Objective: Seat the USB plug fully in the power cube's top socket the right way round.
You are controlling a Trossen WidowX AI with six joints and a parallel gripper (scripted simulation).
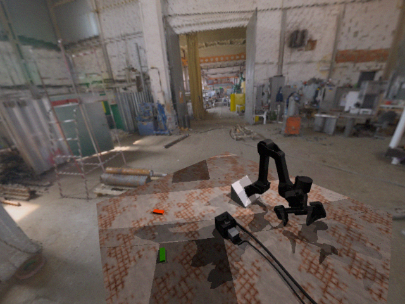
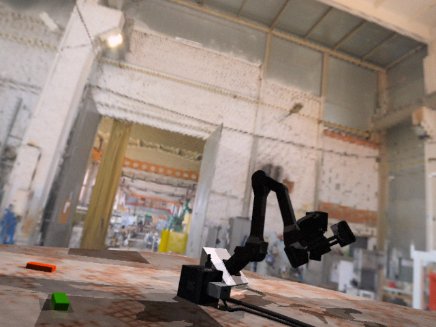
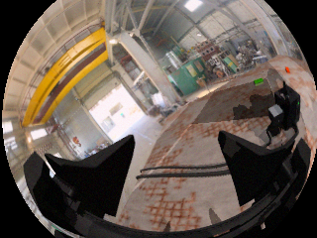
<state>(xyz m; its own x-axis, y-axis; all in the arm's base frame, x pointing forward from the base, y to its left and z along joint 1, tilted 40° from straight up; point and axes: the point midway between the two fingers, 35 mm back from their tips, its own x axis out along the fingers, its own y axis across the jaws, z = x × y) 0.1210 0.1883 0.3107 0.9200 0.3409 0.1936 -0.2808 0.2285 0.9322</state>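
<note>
The usb plug is 14 cm ahead of my gripper tip, 23 cm to the right of it and 9 cm below it. The rest, counted from my gripper tip: green block: 46 cm ahead, 29 cm to the right, 18 cm below; then usb socket: 14 cm ahead, 23 cm to the right, 11 cm below; then orange block: 41 cm ahead, 56 cm to the right, 18 cm below.
</note>
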